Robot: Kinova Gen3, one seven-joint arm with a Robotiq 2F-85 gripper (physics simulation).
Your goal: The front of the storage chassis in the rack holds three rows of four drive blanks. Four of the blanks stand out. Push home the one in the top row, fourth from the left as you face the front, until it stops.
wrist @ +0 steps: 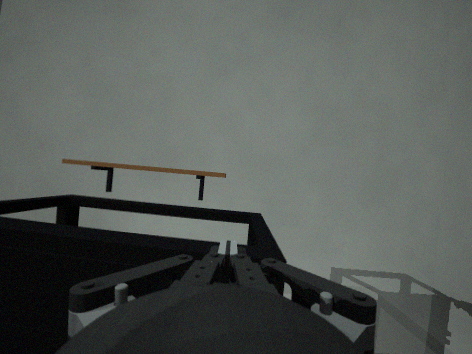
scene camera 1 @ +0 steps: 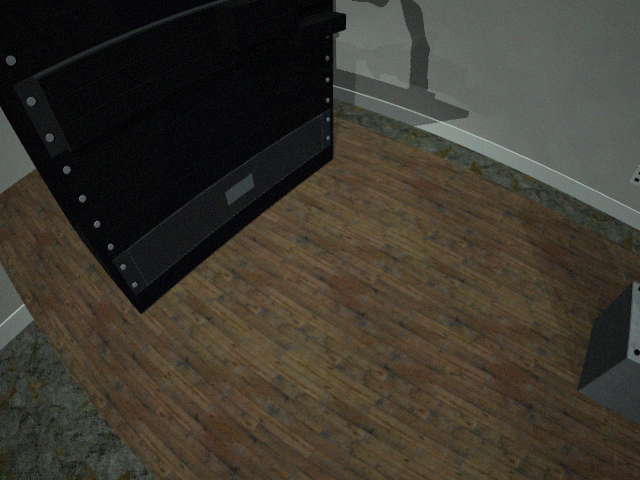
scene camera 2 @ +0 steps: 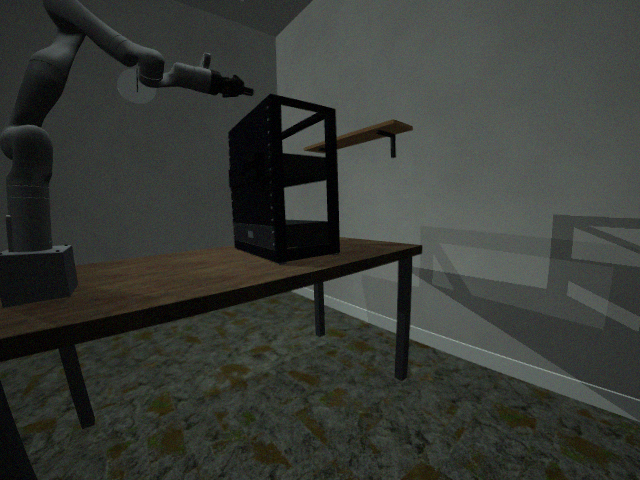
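The black rack stands on the table. Its front is very dark; the chassis and its drive blanks cannot be told apart in any view, so the top-row fourth blank cannot be made out. My gripper is shut with its fingertips together and empty. In the scene camera 2 view it is level with the rack's top, in front of it and apart from it. In the wrist view the fingertips show against the right part of the rack's top frame. The gripper does not show in the scene camera 1 view.
A dark bar end sticks out from the rack's front at its right side. A lighter grey panel is at the rack's bottom. A wooden wall shelf is behind the rack. The robot base stands on the table.
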